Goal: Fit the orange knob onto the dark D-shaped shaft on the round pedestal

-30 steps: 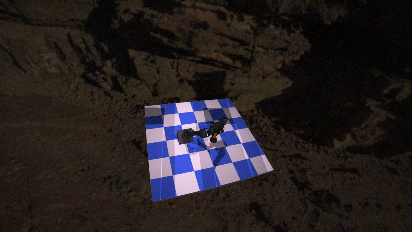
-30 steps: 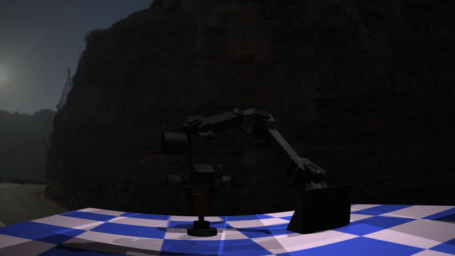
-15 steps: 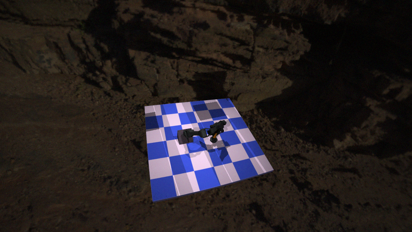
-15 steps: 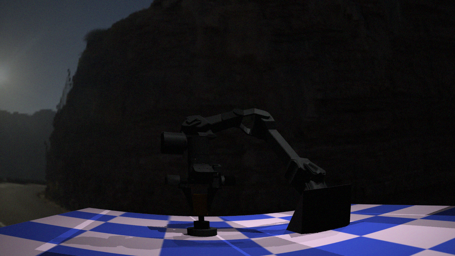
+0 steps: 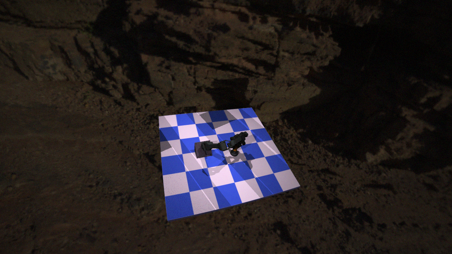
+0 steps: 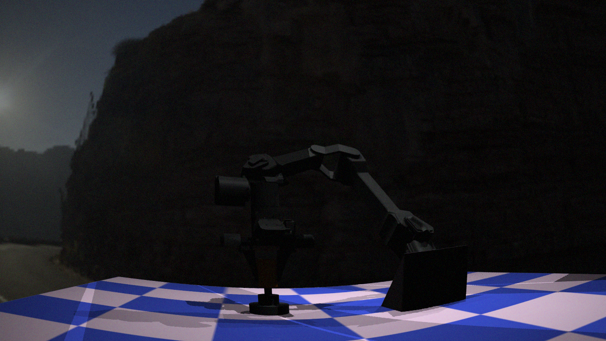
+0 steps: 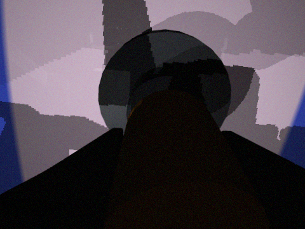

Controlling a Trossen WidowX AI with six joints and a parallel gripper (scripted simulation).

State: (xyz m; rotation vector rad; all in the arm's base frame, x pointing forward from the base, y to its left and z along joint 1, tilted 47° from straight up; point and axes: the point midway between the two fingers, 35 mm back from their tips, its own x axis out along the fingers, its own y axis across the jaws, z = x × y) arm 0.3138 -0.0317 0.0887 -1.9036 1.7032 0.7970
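Right now my gripper tip is 20 mm below the orange knob. Round my gripper tip: pedestal 40 mm below.
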